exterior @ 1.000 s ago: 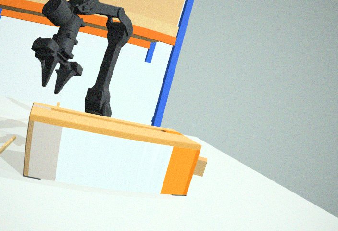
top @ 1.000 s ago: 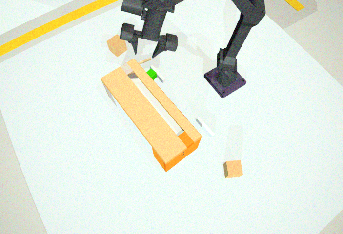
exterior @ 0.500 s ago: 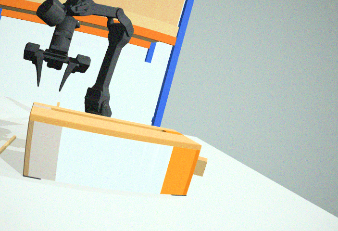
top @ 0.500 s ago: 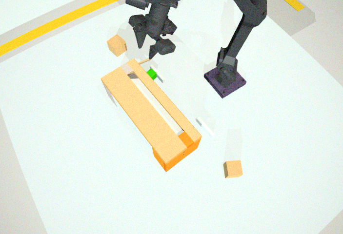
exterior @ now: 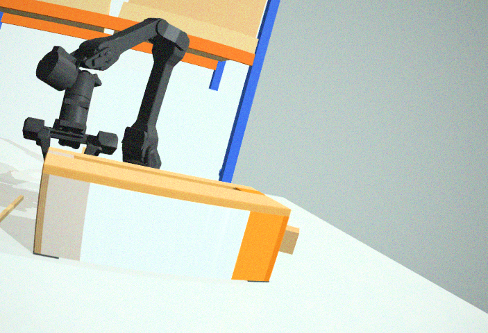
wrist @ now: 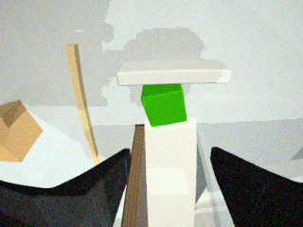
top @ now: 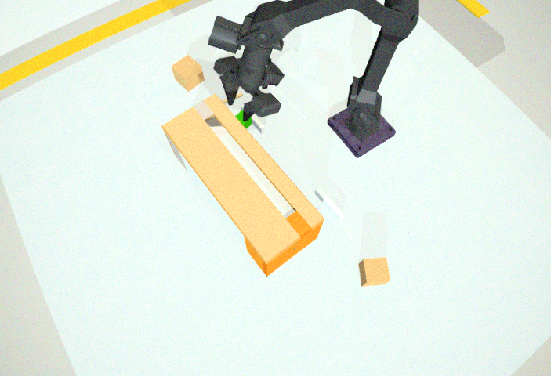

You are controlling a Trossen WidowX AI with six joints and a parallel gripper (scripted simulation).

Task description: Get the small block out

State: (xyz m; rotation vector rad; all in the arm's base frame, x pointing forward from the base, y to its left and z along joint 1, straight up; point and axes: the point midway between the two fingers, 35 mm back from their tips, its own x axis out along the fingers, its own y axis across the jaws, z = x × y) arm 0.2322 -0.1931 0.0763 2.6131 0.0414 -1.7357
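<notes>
My gripper tip is 5 cm above the green block and 1 cm past it. Also, from my gripper tip: long wooden box (16 cm to the left, 6 cm ahead); tan cube (21 cm to the right, 4 cm below, 2 cm ahead); thin wooden stick (10 cm to the right, 6 cm below, 3 cm ahead).
</notes>
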